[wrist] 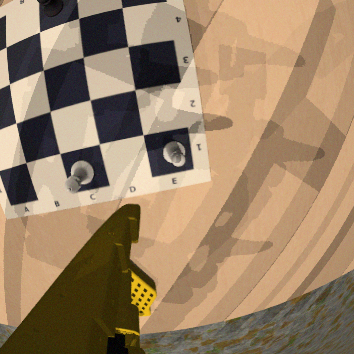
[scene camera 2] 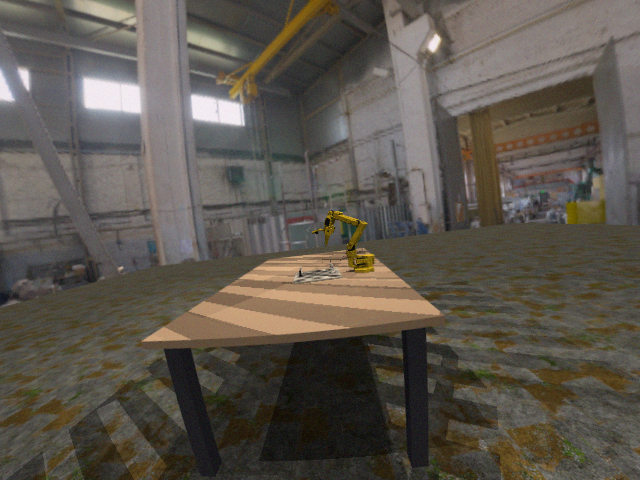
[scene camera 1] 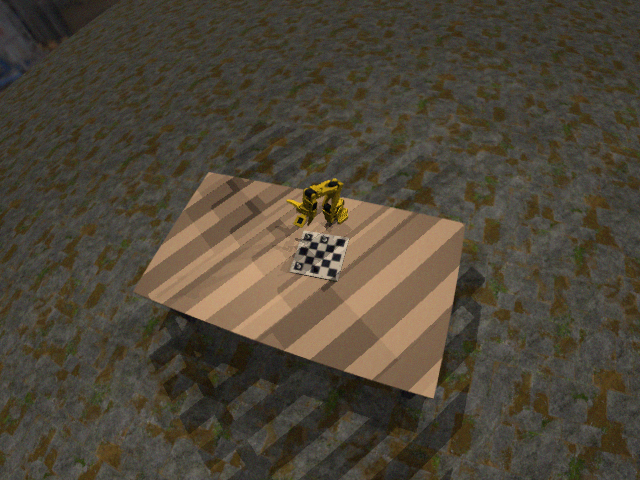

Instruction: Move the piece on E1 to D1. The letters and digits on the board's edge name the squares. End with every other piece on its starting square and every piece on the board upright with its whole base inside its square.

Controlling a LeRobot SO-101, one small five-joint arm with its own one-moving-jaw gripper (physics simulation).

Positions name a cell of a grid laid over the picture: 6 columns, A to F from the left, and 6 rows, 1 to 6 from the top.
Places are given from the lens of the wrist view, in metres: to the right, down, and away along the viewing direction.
chessboard (wrist: B2): -0.05, -0.07, 0.17
